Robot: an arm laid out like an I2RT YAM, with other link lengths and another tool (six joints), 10 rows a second.
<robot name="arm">
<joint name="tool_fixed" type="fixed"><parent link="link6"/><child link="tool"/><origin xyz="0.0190 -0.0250 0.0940" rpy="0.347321 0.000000 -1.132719"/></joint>
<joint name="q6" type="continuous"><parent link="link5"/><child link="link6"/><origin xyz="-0.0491 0.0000 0.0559" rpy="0.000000 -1.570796 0.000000"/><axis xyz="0 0 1"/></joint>
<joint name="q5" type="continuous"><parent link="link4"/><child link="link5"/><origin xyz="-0.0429 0.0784 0.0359" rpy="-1.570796 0.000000 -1.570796"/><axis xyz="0 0 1"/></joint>
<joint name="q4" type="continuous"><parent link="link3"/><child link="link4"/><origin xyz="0.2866 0.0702 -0.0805" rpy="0.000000 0.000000 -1.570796"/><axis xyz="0 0 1"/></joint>
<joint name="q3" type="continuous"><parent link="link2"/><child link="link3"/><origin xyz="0.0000 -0.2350 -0.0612" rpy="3.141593 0.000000 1.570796"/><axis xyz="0 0 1"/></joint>
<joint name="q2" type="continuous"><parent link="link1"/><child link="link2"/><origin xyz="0.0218 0.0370 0.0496" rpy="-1.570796 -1.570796 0.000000"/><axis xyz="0 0 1"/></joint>
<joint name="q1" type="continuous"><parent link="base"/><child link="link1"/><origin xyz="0.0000 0.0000 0.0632" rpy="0.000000 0.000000 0.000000"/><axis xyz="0 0 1"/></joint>
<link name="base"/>
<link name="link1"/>
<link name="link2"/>
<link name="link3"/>
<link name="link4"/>
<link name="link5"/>
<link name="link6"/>
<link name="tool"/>
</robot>
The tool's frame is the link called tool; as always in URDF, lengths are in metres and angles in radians. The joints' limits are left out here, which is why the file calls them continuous.
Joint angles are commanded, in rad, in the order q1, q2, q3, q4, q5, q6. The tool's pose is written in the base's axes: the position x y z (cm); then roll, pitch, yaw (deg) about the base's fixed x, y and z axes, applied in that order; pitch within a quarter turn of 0, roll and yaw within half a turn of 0. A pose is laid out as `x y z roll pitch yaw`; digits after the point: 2 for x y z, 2 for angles.
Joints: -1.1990 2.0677 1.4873 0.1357 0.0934 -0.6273
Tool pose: 19.65 -57.04 11.48 -96.08 -12.08 -158.80
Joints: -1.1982 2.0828 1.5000 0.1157 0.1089 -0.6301
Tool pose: 19.48 -57.09 10.86 -97.40 -12.62 -159.20
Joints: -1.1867 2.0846 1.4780 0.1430 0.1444 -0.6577
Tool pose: 19.58 -56.78 10.40 -97.36 -14.93 -159.67
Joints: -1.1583 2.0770 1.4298 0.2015 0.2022 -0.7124
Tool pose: 20.22 -55.94 10.01 -96.65 -19.13 -159.86
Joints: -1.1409 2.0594 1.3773 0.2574 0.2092 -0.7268
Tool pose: 20.86 -55.07 9.72 -95.49 -19.97 -159.28
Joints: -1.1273 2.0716 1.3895 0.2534 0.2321 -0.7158
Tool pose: 21.36 -54.98 9.53 -95.59 -19.96 -159.91
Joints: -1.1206 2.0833 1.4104 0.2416 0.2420 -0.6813
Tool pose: 21.70 -55.10 9.53 -95.43 -18.42 -160.90
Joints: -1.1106 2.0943 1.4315 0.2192 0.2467 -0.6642
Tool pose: 22.27 -55.06 9.41 -96.01 -17.74 -160.79
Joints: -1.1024 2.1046 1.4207 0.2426 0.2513 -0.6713
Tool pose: 22.65 -54.86 8.79 -95.92 -18.20 -160.42
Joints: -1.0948 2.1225 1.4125 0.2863 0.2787 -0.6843
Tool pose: 22.77 -54.89 8.32 -94.87 -19.38 -161.45
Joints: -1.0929 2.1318 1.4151 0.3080 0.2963 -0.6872
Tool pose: 22.73 -55.06 8.37 -93.93 -19.80 -162.51
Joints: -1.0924 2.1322 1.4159 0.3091 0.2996 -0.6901
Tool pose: 22.72 -55.08 8.42 -93.85 -20.01 -162.62
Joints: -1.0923 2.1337 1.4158 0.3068 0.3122 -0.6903
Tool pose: 22.54 -55.05 8.32 -94.03 -20.34 -163.21
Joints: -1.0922 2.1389 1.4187 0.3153 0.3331 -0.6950
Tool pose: 22.31 -55.16 8.39 -93.60 -20.99 -164.36
